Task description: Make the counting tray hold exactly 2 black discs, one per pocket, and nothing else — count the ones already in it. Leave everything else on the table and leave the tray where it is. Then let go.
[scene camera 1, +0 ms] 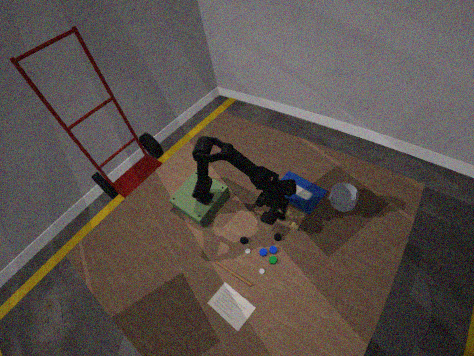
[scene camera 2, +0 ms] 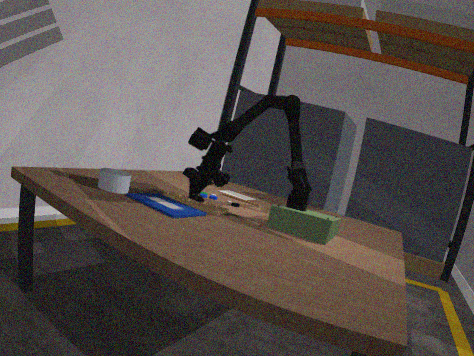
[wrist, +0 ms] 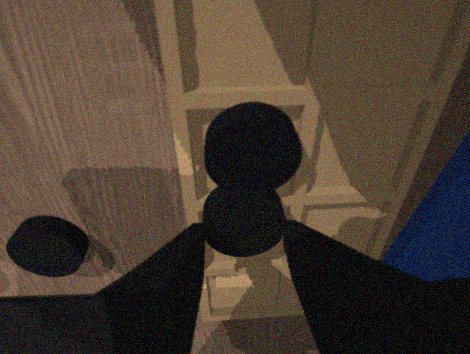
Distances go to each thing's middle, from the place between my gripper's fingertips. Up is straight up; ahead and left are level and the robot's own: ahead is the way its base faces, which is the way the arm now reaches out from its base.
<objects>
I see my gripper 30 mm past the counting tray [wrist: 364,92], 20 mm to the right of it and 20 mm above it. The rest, counted from my hand: grey cup [scene camera 2: 112,180]: 210 mm ahead, 210 mm to the left, 10 mm above.
</objects>
